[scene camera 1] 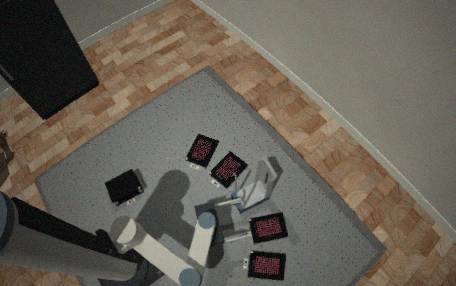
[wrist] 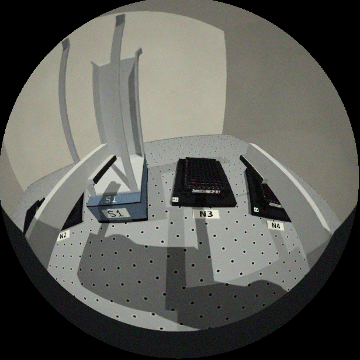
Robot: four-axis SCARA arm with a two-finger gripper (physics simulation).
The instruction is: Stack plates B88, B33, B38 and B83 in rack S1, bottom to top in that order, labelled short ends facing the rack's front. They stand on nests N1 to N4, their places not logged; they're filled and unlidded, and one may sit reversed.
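Frame: origin at the arm's base, x left, y up, z ahead, level; centimetres.
Where they show: gripper, between the fingertips: point(scene camera 1: 245, 216).
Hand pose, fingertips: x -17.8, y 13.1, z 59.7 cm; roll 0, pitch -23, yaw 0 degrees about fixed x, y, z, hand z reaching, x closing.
Each offset is from my fingertips to the top centre of the thing. Level surfaces: height alone.
My gripper point(scene camera 1: 244, 217) point(wrist: 177, 146) is open and empty. In the scene view its fingertips are near rack S1 and nest N3. Rack S1 {dx +8.1, dy +18.3, dz +9.9 cm} point(scene camera 1: 254, 194) point(wrist: 137, 200) has a blue front, tall posts and a bare white floor. Black plates with reddish wells sit at N1 {dx +43.7, dy -9.2, dz +6.4 cm} point(scene camera 1: 202, 150), N2 {dx +26.6, dy -9.2, dz +10.6 cm} point(scene camera 1: 229, 169), N3 {dx -9.0, dy -9.2, dz +6.8 cm} point(scene camera 1: 268, 227) point(wrist: 201, 172) and N4 {dx -22.3, dy -9.2, dz -5.2 cm} point(scene camera 1: 267, 265). In the wrist view, the N3 plate's short-end label faces me but is too blurred to read surely. Fingers partly hide nest N2 point(wrist: 75, 217) and nest N4 point(wrist: 265, 210).
A plain black block {dx +50.5, dy -4.8, dz -38.2 cm} point(scene camera 1: 124, 186) sits on a separate labelled spot at the left. The grey perforated table {dy -11.8 cm} point(scene camera 1: 200, 95) point(wrist: 150, 295) carries the nests and rack. The rack's posts rise high beside N2 and N3. A large black cabinet point(scene camera 1: 47, 55) stands beyond the table's upper-left edge.
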